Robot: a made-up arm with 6 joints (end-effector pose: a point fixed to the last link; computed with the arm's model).
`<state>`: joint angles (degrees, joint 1 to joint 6).
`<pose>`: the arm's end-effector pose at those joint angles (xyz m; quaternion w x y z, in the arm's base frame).
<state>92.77 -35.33 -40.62 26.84 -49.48 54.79</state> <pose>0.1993 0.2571 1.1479 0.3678 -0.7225 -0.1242 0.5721</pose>
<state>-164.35 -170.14 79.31 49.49 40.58 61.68</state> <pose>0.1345 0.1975 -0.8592 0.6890 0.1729 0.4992 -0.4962</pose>
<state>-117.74 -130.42 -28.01 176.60 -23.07 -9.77</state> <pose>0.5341 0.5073 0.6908 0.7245 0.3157 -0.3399 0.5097</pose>
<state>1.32 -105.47 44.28 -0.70 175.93 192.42</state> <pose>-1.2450 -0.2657 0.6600 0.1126 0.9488 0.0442 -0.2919</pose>
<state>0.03 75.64 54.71 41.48 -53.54 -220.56</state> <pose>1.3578 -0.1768 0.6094 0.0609 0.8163 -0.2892 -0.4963</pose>
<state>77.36 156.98 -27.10 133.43 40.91 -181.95</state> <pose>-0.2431 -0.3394 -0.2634 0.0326 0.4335 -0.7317 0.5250</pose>
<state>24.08 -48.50 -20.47 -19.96 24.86 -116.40</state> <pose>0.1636 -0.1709 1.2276 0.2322 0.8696 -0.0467 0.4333</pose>
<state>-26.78 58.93 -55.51 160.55 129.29 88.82</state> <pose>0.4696 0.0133 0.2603 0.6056 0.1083 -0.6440 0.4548</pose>
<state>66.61 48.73 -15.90 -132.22 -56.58 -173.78</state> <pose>0.1150 0.6670 0.3247 0.5568 -0.2319 -0.0986 0.7915</pose>
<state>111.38 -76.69 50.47 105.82 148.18 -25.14</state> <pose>0.4032 -1.2071 1.0661 0.3394 0.1849 0.9180 0.0886</pose>
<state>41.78 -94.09 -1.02 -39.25 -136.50 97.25</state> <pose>-0.3232 -0.5349 1.1282 0.2766 -0.7010 -0.2659 0.6012</pose>
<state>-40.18 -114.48 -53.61 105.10 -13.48 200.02</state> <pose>-0.3665 0.3903 0.9049 0.7299 0.2348 -0.6341 -0.0995</pose>
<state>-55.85 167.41 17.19 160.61 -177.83 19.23</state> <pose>-0.0238 0.4334 -0.5705 0.3873 0.7702 -0.5044 0.0484</pose>
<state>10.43 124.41 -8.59 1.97 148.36 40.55</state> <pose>0.1901 -0.2059 -0.3676 0.9335 -0.3178 -0.1587 0.0490</pose>
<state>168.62 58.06 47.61 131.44 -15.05 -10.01</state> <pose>-1.2861 0.0989 0.9530 0.0916 -0.1733 -0.8594 0.4722</pose>
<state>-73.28 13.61 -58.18 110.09 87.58 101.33</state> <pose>0.2458 -0.5354 0.6622 0.4663 -0.8288 -0.2230 0.2143</pose>
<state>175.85 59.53 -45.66 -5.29 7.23 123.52</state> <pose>-0.4050 0.2660 0.2566 0.6333 0.4106 0.5509 -0.3560</pose>
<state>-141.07 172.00 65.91 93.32 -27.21 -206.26</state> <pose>-0.1047 -0.1022 -0.8810 0.5158 -0.4201 0.2678 0.6969</pose>
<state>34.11 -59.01 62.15 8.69 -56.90 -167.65</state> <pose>-0.6805 -0.7439 1.4269 0.0642 -0.8413 -0.1196 -0.5233</pose>
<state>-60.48 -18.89 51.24 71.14 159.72 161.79</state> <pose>-0.1751 0.1538 1.8849 0.7331 0.0266 0.5880 0.3406</pose>
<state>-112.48 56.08 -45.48 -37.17 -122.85 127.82</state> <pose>-0.2974 -0.2247 0.3064 0.7455 0.5322 -0.1969 0.3495</pose>
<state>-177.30 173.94 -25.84 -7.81 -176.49 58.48</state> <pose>0.5165 0.2594 0.0603 0.1005 0.1037 0.5432 -0.8271</pose>
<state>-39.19 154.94 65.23 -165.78 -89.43 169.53</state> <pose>0.3370 0.0217 -0.7811 0.9723 0.0890 -0.0171 -0.2155</pose>
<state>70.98 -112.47 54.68 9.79 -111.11 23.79</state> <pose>-0.2046 -1.3102 0.3520 0.7993 0.1630 -0.4321 0.3844</pose>
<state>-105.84 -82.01 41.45 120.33 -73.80 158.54</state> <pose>0.4530 1.1581 1.0502 0.1634 -0.3884 -0.8192 0.3891</pose>
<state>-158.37 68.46 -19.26 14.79 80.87 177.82</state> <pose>-0.7822 -0.0637 0.1311 0.0617 -0.3104 0.9486 0.0056</pose>
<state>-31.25 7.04 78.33 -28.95 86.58 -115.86</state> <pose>0.2392 -0.3877 1.8093 0.1050 0.1348 -0.5909 0.7885</pose>
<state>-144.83 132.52 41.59 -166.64 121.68 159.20</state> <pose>-0.2439 -0.4540 -0.6156 0.2697 -0.8399 -0.4347 -0.1810</pose>
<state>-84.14 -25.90 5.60 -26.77 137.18 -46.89</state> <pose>-0.1798 -0.3207 1.4115 0.1687 -0.5207 -0.8253 0.1386</pose>
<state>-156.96 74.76 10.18 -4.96 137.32 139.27</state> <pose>-0.9673 -0.1548 0.1081 0.5043 0.3142 -0.7086 0.3806</pose>
